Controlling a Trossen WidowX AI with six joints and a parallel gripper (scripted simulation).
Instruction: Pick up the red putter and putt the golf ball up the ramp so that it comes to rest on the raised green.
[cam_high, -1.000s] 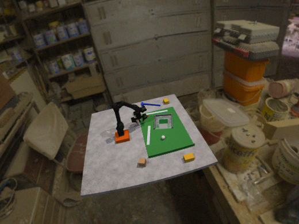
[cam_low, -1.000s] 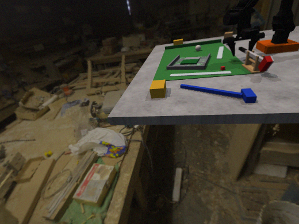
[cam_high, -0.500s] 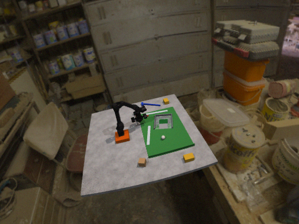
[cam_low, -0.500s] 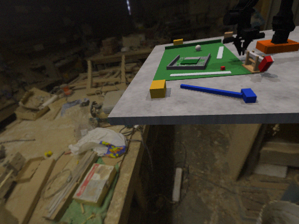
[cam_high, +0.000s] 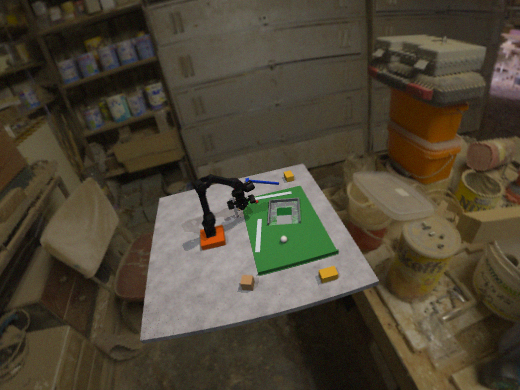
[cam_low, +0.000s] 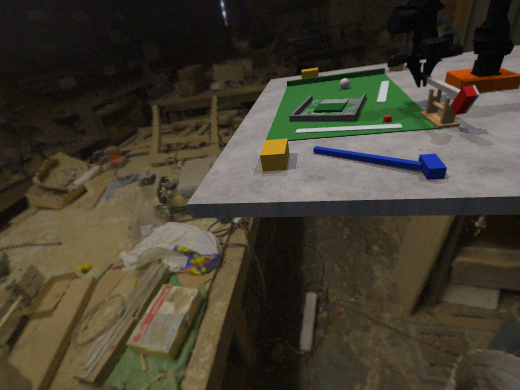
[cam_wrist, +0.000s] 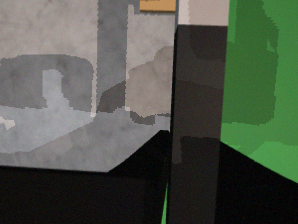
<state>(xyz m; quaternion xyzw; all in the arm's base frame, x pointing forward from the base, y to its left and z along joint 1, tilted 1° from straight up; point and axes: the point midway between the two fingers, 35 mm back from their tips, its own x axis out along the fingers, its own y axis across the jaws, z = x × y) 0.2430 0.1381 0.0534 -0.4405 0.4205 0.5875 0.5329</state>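
The wooden stand lies 13 cm to the left of my gripper tip, 3 cm below it and 1 cm behind it. From my gripper tip the other things lie so: white golf ball 34 cm to the right, 20 cm ahead, 4 cm below; green mat 24 cm ahead, 18 cm to the right, 6 cm below; red cube 12 cm ahead, 11 cm to the left, 5 cm below.
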